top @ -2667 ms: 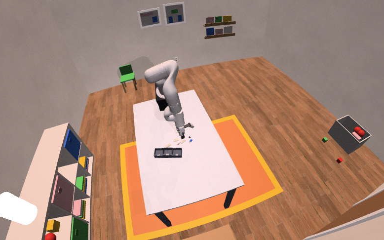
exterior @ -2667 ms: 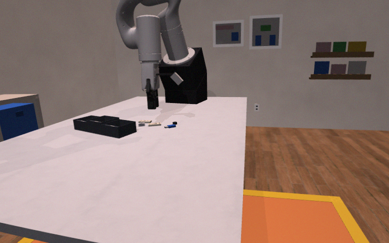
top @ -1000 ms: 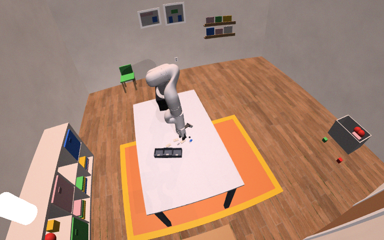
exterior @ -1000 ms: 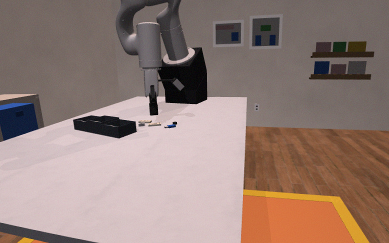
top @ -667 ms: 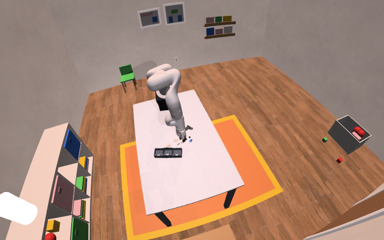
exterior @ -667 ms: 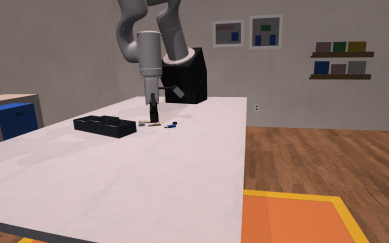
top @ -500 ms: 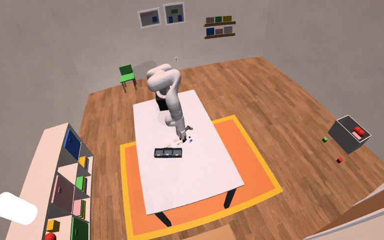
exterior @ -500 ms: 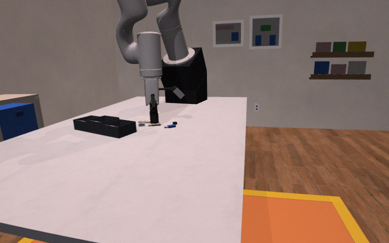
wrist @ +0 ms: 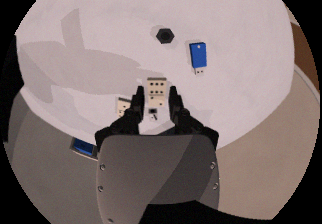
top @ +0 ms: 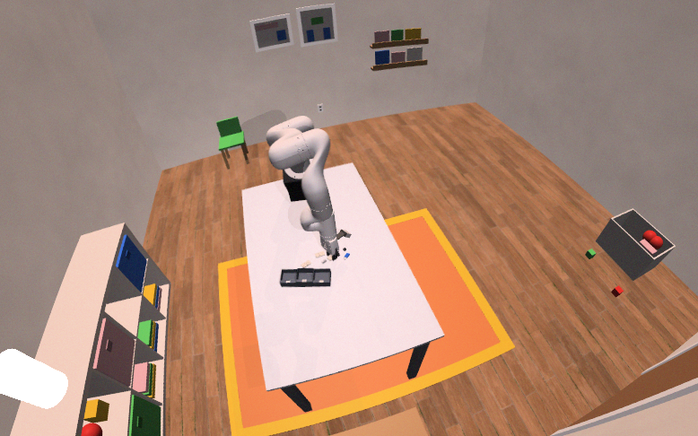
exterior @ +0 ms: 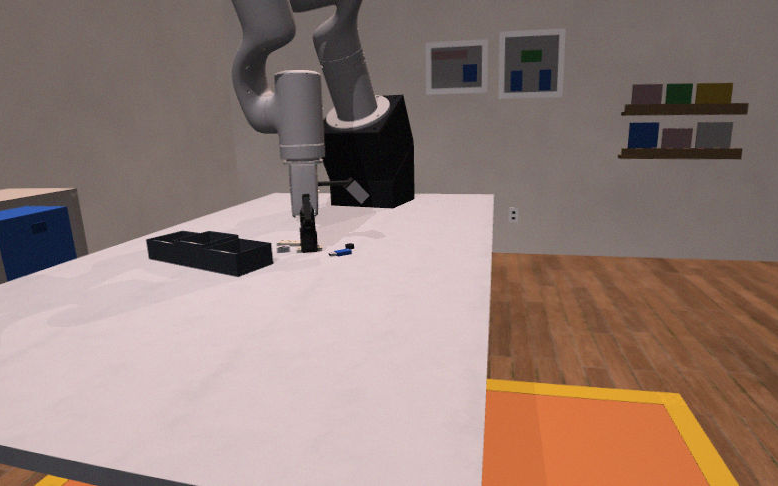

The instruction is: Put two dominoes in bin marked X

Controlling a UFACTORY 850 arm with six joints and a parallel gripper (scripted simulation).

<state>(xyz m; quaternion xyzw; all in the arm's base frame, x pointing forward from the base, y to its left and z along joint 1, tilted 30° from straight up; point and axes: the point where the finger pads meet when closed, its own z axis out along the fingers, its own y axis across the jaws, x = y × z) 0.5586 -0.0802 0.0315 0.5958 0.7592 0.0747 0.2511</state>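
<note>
Right now my hand is 5 cm to the left of the small grey piece and 1 cm above it. Round my hand: black bin tray 18 cm to the right, 6 cm ahead; then blue USB stick 6 cm to the left, 4 cm ahead, 2 cm below; then small black piece 8 cm to the left, 2 cm below, 1 cm behind.
</note>
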